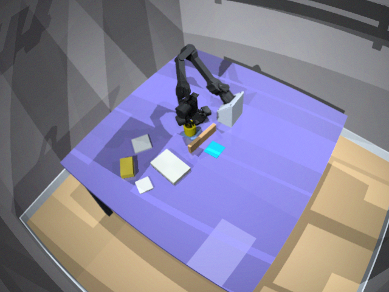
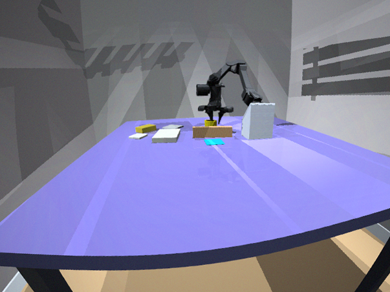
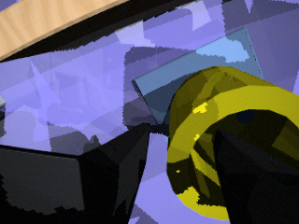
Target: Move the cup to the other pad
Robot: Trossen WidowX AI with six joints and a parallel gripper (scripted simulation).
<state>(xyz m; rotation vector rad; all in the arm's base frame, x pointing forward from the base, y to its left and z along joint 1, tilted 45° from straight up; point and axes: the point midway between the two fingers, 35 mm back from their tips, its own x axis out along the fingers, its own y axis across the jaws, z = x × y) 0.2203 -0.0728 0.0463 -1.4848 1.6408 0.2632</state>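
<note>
My gripper tip is now 20 mm short of the yellow cup, 20 mm to the left of it and 20 mm above it. Round my gripper tip: wooden bar (30 mm ahead, 80 mm to the left, 30 mm below); then light blue pad (20 mm ahead, 10 mm to the right, 60 mm below); then dark blue marble (40 mm ahead, 20 mm to the right, 40 mm below).
</note>
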